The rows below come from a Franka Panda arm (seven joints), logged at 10 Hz.
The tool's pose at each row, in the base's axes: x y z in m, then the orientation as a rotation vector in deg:
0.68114, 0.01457, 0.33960, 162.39, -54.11, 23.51
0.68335, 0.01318, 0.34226, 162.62, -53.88, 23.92
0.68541, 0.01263, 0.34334, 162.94, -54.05, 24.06
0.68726, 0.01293, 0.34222, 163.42, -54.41, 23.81
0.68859, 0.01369, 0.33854, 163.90, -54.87, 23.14
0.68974, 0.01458, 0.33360, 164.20, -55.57, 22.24
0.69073, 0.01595, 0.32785, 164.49, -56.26, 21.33
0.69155, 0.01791, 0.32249, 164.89, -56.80, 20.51
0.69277, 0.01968, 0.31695, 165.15, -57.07, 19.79
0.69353, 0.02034, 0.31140, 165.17, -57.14, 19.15
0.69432, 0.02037, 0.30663, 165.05, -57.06, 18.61
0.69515, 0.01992, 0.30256, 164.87, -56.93, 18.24
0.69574, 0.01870, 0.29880, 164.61, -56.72, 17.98
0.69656, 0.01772, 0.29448, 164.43, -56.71, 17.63
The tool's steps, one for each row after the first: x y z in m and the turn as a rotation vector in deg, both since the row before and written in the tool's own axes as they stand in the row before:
0.00327, -0.00014, -0.00178, 0.30, 0.18, -0.15
0.00222, -0.00077, -0.00047, 0.36, -0.06, 0.09
0.00092, -0.00138, 0.00143, 0.41, -0.37, 0.19
-0.00048, -0.00146, 0.00368, 0.30, -0.62, 0.23
-0.00101, -0.00145, 0.00484, 0.12, -0.72, 0.39
-0.00158, -0.00172, 0.00552, 0.11, -0.72, 0.38
-0.00190, -0.00206, 0.00504, 0.21, -0.69, 0.28
-0.00148, -0.00213, 0.00535, 0.06, -0.55, 0.12
-0.00112, -0.00096, 0.00544, -0.17, -0.39, 0.02
-0.00050, -0.00050, 0.00478, -0.29, -0.26, -0.06
0.00000, -0.00017, 0.00417, -0.30, -0.13, -0.08
0.00035, 0.00056, 0.00394, -0.36, -0.03, -0.12
0.00026, 0.00020, 0.00449, -0.27, -0.14, 0.00

